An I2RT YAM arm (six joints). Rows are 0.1 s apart.
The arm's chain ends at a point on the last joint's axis. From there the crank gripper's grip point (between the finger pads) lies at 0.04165 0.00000 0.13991 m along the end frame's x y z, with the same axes.
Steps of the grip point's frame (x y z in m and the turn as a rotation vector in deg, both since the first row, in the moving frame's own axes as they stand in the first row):
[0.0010 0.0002 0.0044 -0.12 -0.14 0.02]
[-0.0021 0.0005 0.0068 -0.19 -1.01 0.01]
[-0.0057 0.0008 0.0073 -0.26 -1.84 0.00]
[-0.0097 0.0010 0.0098 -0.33 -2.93 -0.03]
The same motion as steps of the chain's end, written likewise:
[0.0013 -0.0001 0.0043 -0.12 -0.14 0.02]
[0.0004 0.0000 0.0061 -0.19 -1.01 0.01]
[-0.0012 0.0002 0.0060 -0.26 -1.84 0.00]
[-0.0025 0.0002 0.0079 -0.33 -2.93 -0.03]

